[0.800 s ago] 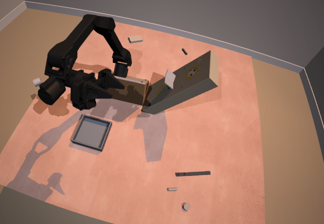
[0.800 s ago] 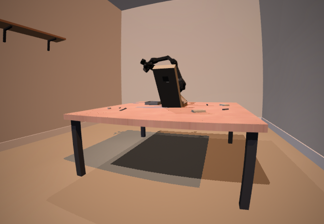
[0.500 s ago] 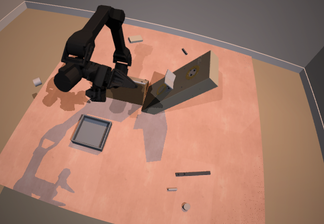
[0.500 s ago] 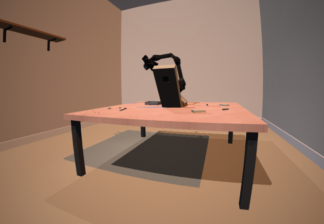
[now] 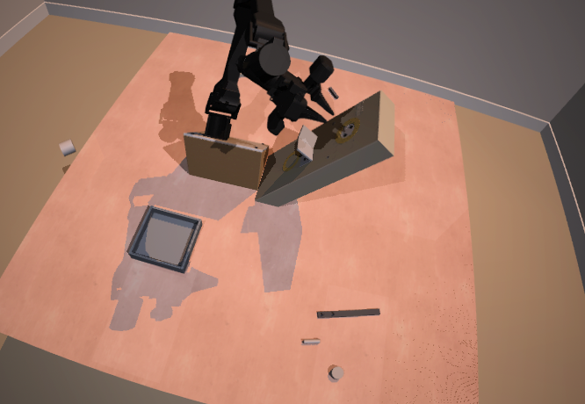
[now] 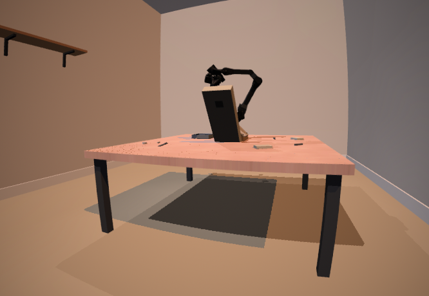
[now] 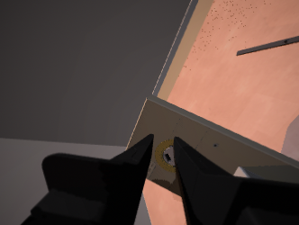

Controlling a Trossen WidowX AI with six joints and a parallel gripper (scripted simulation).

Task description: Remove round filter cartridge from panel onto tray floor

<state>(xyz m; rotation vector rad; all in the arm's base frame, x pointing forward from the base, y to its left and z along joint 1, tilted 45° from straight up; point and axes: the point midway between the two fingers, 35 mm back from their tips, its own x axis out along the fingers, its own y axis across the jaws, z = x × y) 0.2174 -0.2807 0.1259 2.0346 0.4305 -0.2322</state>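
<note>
Now: gripper tip 80 mm short of the round filter cartridge, 70 mm to the right of it and 110 mm above it. Also, from my gripper tip: small pin: 50 mm ahead, 380 mm to the right, 380 mm below; then dark-rimmed tray: 360 mm behind, 160 mm to the right, 370 mm below.
</note>
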